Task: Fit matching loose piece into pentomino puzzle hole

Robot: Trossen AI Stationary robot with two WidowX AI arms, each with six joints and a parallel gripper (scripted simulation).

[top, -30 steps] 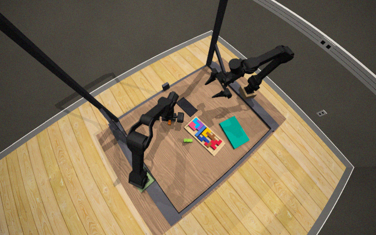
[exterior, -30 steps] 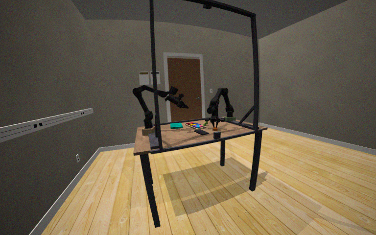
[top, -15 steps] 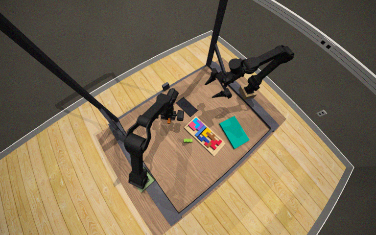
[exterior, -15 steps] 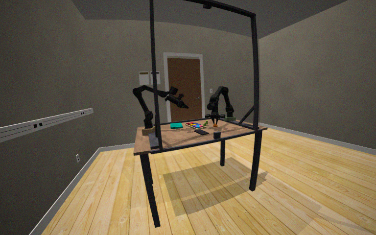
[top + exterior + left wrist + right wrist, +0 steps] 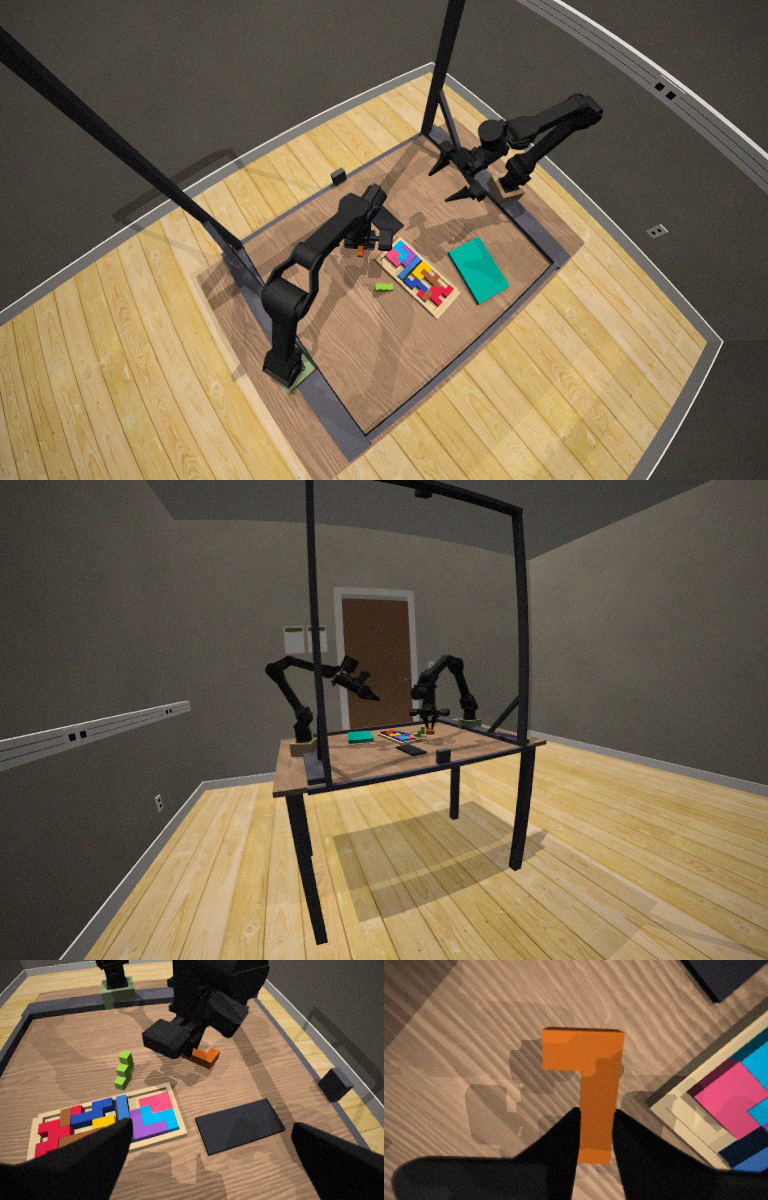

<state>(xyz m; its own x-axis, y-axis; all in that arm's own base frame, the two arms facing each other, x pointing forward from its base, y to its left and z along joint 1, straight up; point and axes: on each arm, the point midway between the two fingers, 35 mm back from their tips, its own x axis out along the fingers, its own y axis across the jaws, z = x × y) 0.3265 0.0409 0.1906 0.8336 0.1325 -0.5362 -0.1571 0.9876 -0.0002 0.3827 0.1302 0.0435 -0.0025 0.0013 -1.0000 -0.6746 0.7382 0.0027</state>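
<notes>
My right gripper is now 80 mm short of the pink piece, 80 mm above it and 70 mm to the right of it. Also, from my right hand: green piece 140 mm ahead, 70 mm below, 20 mm to the right; then orange piece 40 mm below, 10 mm behind; then black flat slab 140 mm to the left, 100 mm below, 60 mm behind.
</notes>
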